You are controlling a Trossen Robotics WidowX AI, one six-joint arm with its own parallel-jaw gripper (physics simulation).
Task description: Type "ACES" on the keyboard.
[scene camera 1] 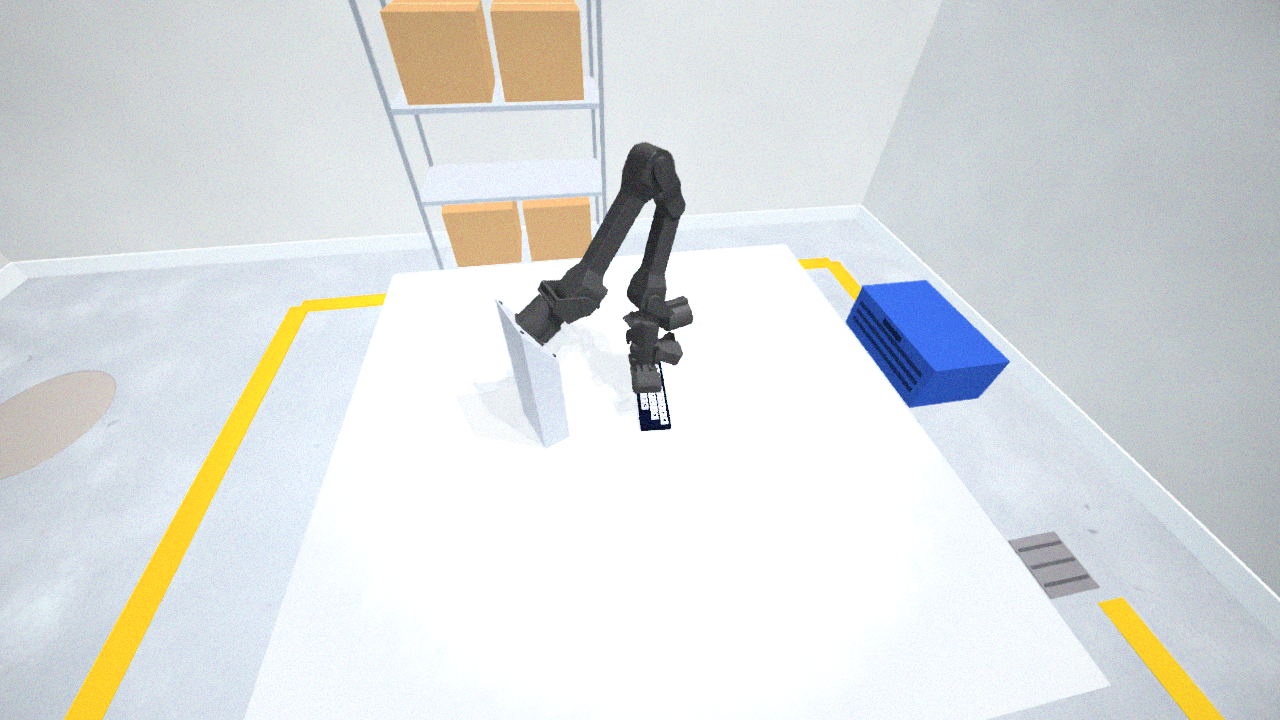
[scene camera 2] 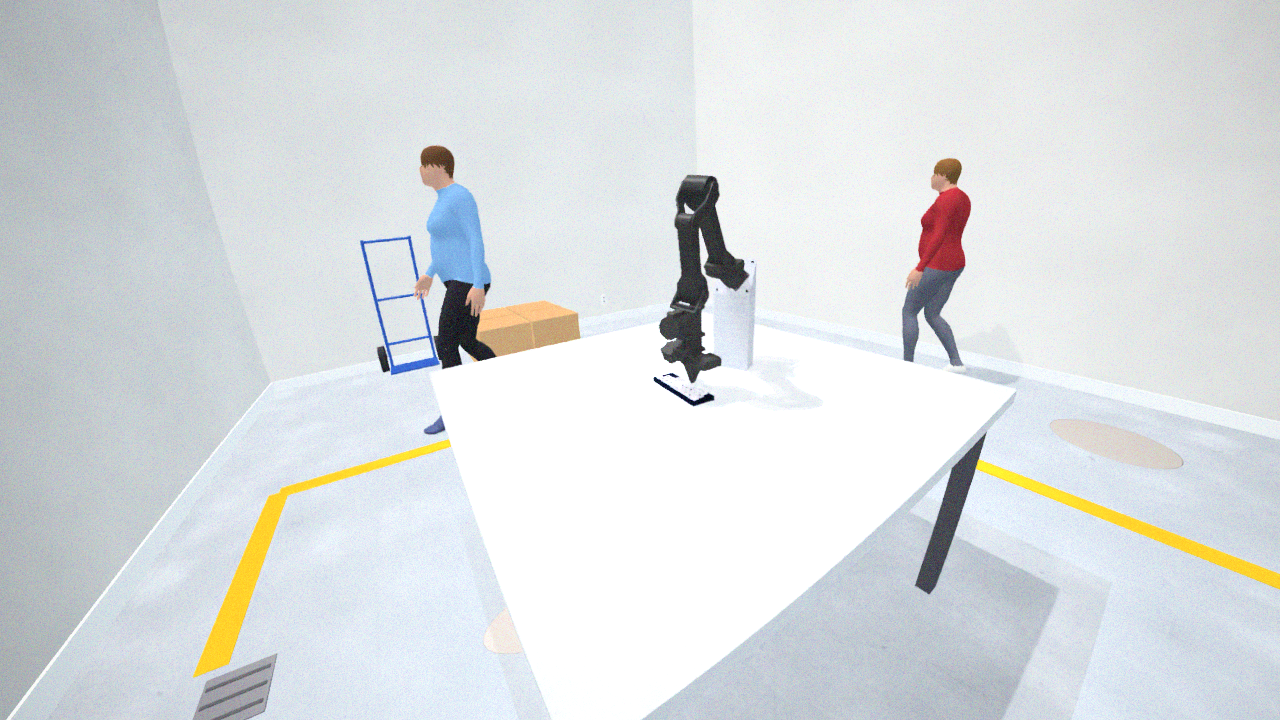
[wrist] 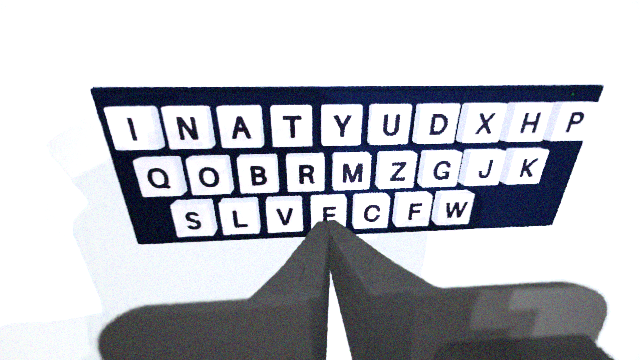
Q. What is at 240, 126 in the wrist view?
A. A key.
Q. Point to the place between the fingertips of my gripper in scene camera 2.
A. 692, 382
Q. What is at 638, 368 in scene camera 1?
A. My gripper.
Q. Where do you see a key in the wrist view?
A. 370, 210
